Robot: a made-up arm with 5 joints.
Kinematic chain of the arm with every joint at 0, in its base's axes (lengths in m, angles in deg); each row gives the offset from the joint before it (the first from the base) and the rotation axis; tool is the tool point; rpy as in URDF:
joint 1: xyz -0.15 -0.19 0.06 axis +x
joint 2: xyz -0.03 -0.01 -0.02 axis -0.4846 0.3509 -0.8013
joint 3: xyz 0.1 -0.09 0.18 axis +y
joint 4: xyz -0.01 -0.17 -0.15 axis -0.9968 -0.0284 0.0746
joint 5: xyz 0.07 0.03 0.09 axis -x
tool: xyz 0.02 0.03 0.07 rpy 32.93 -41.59 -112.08
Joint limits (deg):
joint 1: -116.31..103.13
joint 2: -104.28..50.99
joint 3: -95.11..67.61
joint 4: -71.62..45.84
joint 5: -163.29..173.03
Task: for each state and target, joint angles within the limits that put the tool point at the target. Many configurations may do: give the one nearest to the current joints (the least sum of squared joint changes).
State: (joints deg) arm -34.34 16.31 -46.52 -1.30 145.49
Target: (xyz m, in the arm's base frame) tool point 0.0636 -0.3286 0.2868
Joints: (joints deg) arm -30.41 4.57 -46.36 1.88 145.23
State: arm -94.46 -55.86 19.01 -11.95 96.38
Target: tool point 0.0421 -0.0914 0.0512
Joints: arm -107.00 -74.20 10.50 -7.40 95.91
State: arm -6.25 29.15 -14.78 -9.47 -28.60
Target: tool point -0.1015 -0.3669 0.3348
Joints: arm -13.83 50.99 7.91 3.97 -30.00
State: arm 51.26 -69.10 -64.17 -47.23 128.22
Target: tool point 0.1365 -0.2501 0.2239
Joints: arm 14.20 -81.57 -36.74 -51.45 151.79
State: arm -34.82 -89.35 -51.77 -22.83 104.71
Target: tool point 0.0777 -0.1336 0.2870
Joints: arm -31.78 -87.07 -56.99 -29.16 105.53
